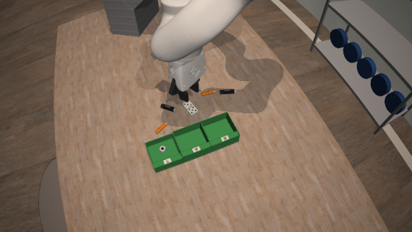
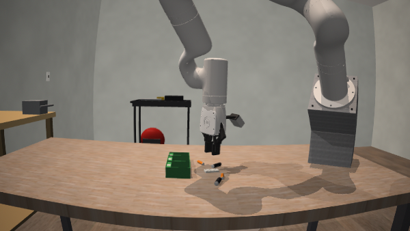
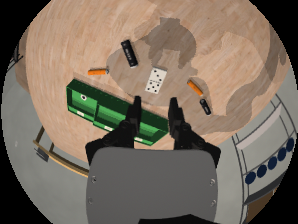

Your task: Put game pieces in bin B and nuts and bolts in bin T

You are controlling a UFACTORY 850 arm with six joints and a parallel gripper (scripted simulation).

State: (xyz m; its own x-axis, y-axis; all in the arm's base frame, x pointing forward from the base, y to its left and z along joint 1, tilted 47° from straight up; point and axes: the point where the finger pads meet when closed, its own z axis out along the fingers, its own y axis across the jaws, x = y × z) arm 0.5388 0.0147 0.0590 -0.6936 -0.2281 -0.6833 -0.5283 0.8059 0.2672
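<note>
My gripper is now 80 mm above the white domino. The rest, counted from my hand: orange battery: 50 mm ahead, 100 mm to the right, 80 mm below; then grey nut: 120 mm ahead, 110 mm to the right, 80 mm below; then green three-compartment bin row: 120 mm ahead, 20 mm to the right, 70 mm below.
</note>
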